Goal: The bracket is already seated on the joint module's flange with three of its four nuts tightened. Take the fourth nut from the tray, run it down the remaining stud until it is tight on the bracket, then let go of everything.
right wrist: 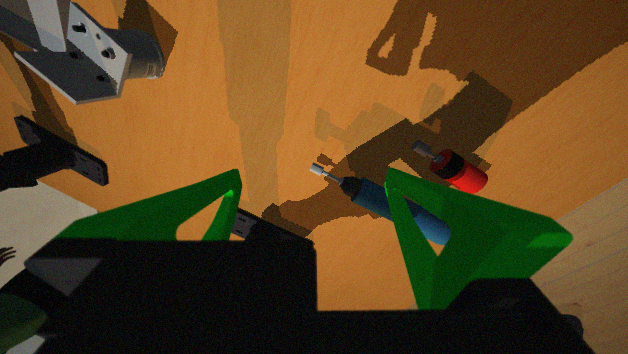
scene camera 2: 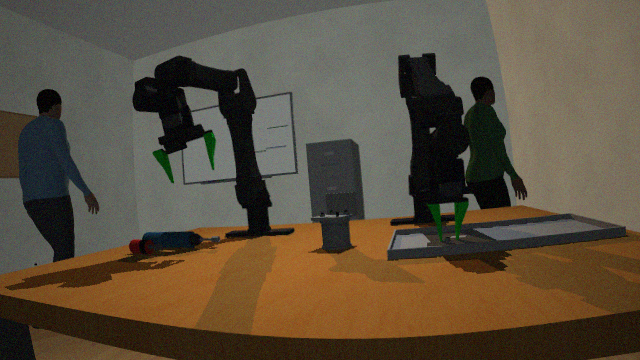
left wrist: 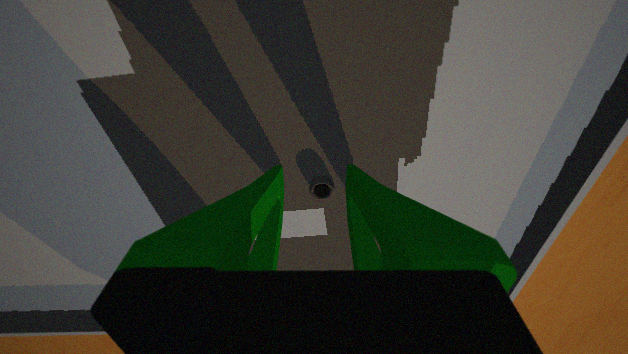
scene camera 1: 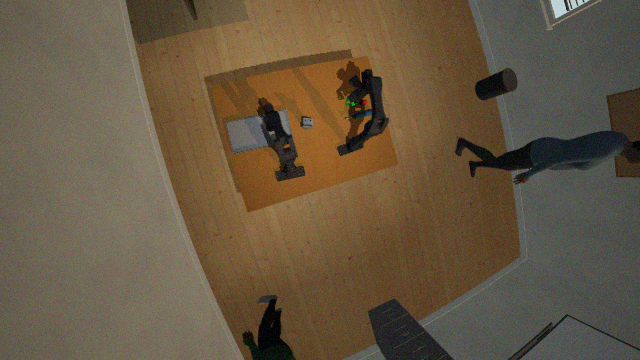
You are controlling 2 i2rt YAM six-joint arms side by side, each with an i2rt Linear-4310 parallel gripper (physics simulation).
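Pixels of known places: left gripper, fingertip midpoint: (scene camera 2: 449,240) (left wrist: 314,176); right gripper, fingertip midpoint: (right wrist: 313,176) (scene camera 2: 192,176) (scene camera 1: 350,100); left arm's base, link origin: (right wrist: 66,151) (scene camera 2: 425,221) (scene camera 1: 290,173); right arm's base, link origin: (right wrist: 266,233) (scene camera 2: 259,234) (scene camera 1: 350,147).
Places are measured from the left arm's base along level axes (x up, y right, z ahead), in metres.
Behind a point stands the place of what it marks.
The fourth nut (left wrist: 321,190) {x 0.009, y -0.044, z 0.331 m}, small, dark and hexagonal, stands in the grey tray (left wrist: 475,100) {x 0.004, y 0.013, z 0.371 m} (scene camera 2: 505,248) {x 0.002, y -0.136, z 0.437 m} (scene camera 1: 245,135) {x 0.004, y -0.244, z 0.318 m}. My left gripper (left wrist: 314,176) {x 0.004, y -0.047, z 0.334 m} (scene camera 2: 449,240) {x 0.004, y -0.047, z 0.334 m} points down low over the tray, fingers part-open around the nut, with a gap on each side. The nut is nearer the finger at the right of the left wrist view. The joint module (scene camera 2: 336,237) {x 0.024, y 0.174, z 0.339 m} (scene camera 1: 307,122) (right wrist: 145,55) {x 0.026, y 0.208, z 0.325 m} stands upright on the table, the bracket (right wrist: 65,80) {x 0.098, y 0.181, z 0.282 m} on its flange. Dark nuts or studs show there; which stud is bare I cannot tell. My right gripper (right wrist: 313,176) {x 0.172, y 0.471, z 0.392 m} (scene camera 2: 193,175) {x 0.172, y 0.471, z 0.392 m} is wide open, empty, high above the table.
A blue driver (right wrist: 375,197) {x 0.038, y 0.574, z 0.331 m} (scene camera 2: 172,240) {x 0.022, y 0.599, z 0.343 m} and a shorter red driver (right wrist: 465,175) {x 0.033, y 0.639, z 0.420 m} (scene camera 2: 141,246) {x 0.021, y 0.621, z 0.433 m} with metal sockets lie on the table (scene camera 2: 320,300) {x 0.000, y 0.116, z 0.640 m} below my right gripper. The joint module stands between them and the tray. Two people (scene camera 2: 42,150) (scene camera 2: 485,140) stand behind the table.
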